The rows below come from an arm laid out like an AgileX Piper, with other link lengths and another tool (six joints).
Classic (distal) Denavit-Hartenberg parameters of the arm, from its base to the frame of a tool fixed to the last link. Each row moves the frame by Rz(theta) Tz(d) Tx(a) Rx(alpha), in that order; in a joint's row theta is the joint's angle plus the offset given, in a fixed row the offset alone. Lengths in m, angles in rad.
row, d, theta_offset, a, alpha
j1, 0.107, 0, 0, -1.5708
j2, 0, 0.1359, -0.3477, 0
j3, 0, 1.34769, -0.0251, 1.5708
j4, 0.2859, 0, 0, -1.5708
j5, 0, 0, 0, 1.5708
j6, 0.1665, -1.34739, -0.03, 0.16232
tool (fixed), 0.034, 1.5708, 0, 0
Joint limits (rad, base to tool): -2.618..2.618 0..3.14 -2.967..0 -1.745..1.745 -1.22..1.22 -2.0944..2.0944
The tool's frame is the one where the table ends.
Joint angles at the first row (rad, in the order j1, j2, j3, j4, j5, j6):
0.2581, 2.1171, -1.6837, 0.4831, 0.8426, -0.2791
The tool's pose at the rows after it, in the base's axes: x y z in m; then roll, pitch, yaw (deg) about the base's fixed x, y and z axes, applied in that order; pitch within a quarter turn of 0, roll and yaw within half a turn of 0:
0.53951 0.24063 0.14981 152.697 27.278 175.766
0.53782 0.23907 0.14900 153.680 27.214 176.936
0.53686 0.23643 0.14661 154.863 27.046 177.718
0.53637 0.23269 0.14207 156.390 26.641 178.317
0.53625 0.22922 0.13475 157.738 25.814 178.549
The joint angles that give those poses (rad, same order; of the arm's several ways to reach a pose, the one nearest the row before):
0.2586, 2.1155, -1.6918, 0.4701, 0.8610, -0.2873
0.2587, 2.1149, -1.6945, 0.4546, 0.8723, -0.2903
0.2587, 2.1154, -1.6948, 0.4335, 0.8791, -0.2840
0.2587, 2.1186, -1.6948, 0.4047, 0.8853, -0.2687
0.2584, 2.1274, -1.6948, 0.3797, 0.8912, -0.2500

